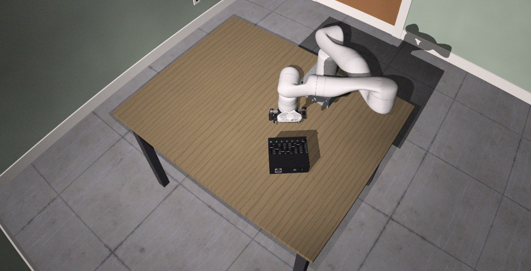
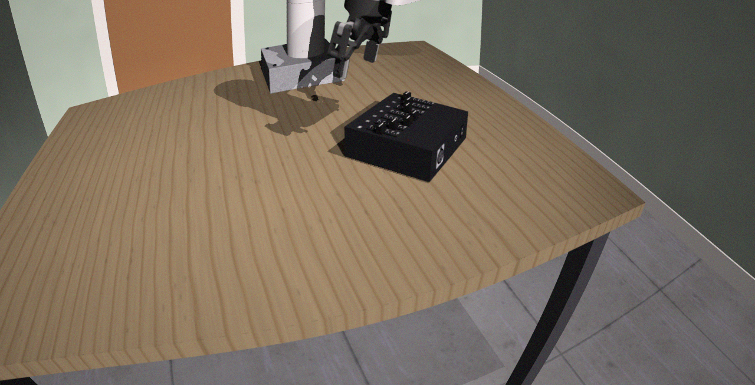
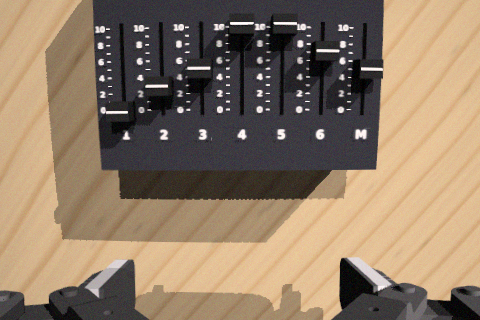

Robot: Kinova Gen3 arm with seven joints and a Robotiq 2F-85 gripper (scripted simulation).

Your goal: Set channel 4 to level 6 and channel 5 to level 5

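The channel 4 fader cap lies 9 cm ahead of my hand, 6 cm to the left of it and 6 cm below it. Round my hand: channel 5 fader cap (11 cm ahead, 6 cm below, 4 cm to the left).
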